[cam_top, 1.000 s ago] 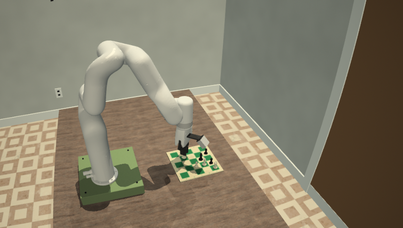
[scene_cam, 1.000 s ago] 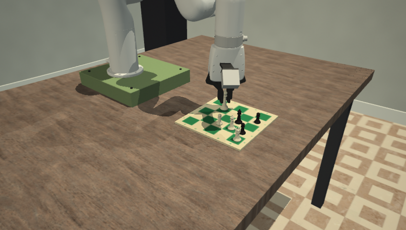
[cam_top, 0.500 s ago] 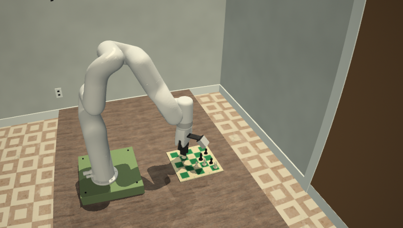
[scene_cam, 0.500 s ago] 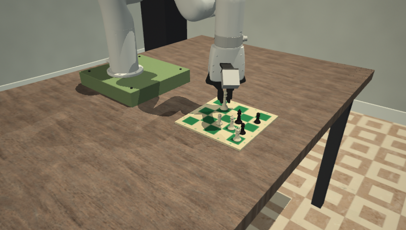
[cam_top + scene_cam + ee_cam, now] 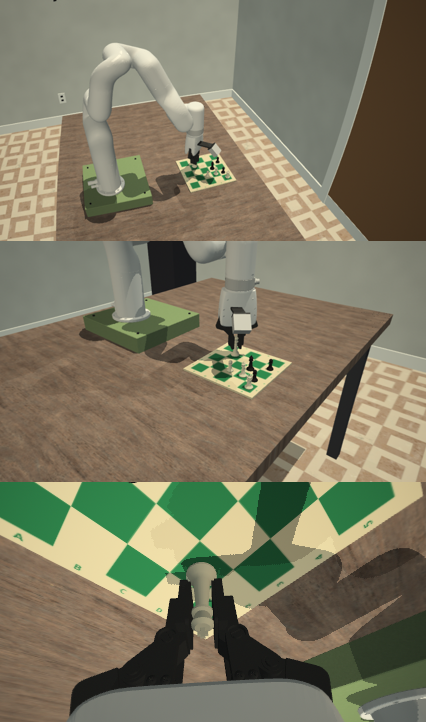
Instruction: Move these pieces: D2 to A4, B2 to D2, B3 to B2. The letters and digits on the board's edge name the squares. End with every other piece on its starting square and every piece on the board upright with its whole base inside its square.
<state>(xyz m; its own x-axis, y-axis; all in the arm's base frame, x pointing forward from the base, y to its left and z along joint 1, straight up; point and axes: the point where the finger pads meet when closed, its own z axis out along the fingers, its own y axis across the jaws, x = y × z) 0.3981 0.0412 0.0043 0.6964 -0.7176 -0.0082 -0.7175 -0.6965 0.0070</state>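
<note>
Now: hand 10 mm above the white king. The rest, counted from my hand: black bishop 70 mm ahead, 40 mm to the right, 30 mm below; then chessboard 50 mm below, 40 mm to the right, 40 mm ahead; then white pawn 80 mm to the right, 40 mm below, 30 mm ahead.
</note>
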